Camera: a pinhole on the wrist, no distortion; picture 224 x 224 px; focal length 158.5 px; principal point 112.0 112.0 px. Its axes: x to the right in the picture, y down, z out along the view. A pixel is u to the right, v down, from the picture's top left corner.
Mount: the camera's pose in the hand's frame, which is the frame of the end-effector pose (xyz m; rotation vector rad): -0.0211 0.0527 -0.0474 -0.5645 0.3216 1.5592
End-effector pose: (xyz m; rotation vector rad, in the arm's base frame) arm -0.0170 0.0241 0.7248 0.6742 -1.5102 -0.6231
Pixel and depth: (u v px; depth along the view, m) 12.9 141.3 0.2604
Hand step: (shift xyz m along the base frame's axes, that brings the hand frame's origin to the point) -0.2498 0.1108 -0.0505
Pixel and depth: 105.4 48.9 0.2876
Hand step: -0.2242 0.1002 0.1712
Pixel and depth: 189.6 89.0 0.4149
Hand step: -0.2175 0.3193 0.3030
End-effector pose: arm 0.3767 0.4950 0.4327 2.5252 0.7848 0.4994
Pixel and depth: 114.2 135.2 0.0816
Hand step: 0.0153 -0.1038 0.0243
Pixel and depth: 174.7 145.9 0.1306
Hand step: 0.0324 -0.1711 0.0442
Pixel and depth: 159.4 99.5 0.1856
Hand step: 0.0967 -0.1924 0.0279
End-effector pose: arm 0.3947 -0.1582 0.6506 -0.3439 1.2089 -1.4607
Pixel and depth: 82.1 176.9 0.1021
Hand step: 0.1054 0.0633 -0.0206
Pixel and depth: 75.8 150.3 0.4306
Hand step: 0.4343 0.0334 0.0742
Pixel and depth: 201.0 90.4 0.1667
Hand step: 0.1659 0.0398 -0.1504
